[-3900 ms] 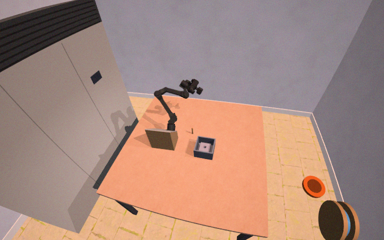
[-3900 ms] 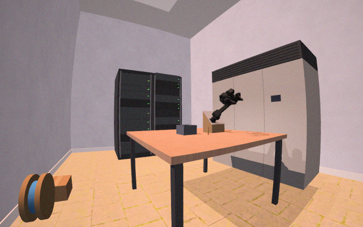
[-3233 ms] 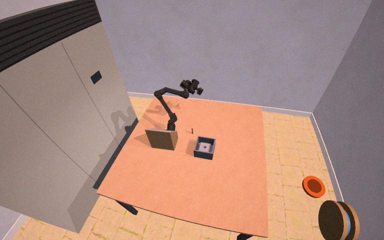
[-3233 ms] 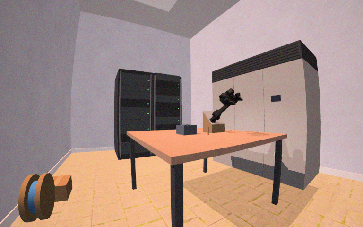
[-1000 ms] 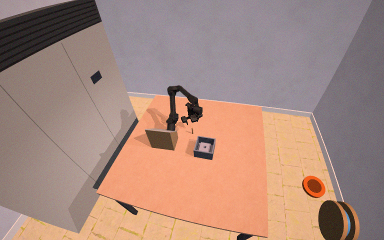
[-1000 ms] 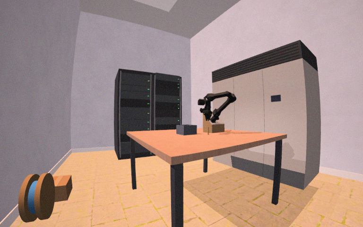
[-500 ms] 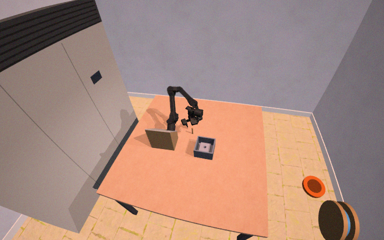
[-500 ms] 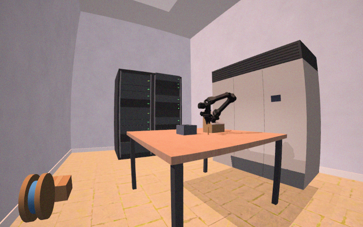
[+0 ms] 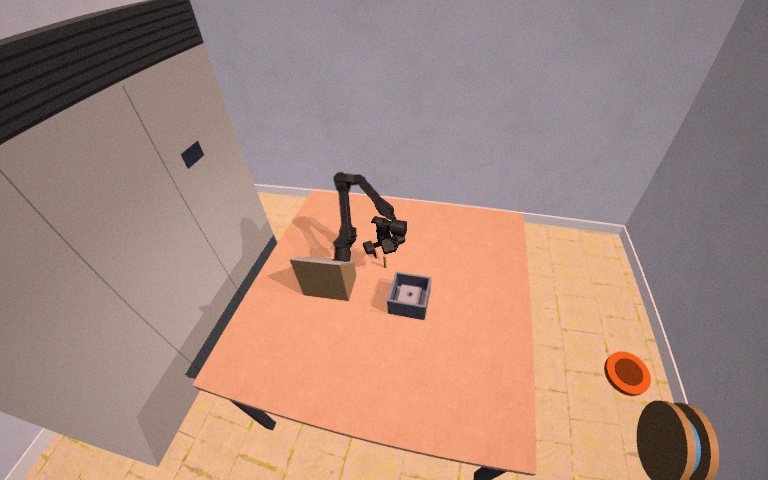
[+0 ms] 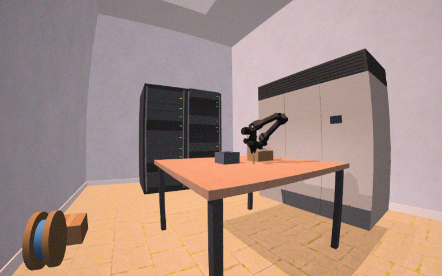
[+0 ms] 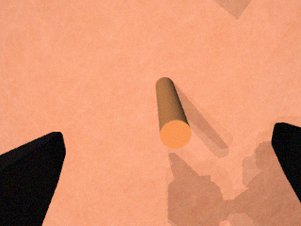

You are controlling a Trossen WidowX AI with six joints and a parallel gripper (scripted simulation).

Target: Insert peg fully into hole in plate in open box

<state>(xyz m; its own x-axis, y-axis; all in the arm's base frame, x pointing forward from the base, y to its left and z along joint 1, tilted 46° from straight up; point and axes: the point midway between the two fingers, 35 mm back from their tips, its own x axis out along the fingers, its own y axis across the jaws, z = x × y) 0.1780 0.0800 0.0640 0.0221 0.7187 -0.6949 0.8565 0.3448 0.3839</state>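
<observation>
Right now my hand is 80 mm above the peg. The rest, counted from my hand: box 140 mm ahead, 190 mm to the right, 100 mm below; then pale plate 140 mm ahead, 190 mm to the right, 80 mm below.
</observation>
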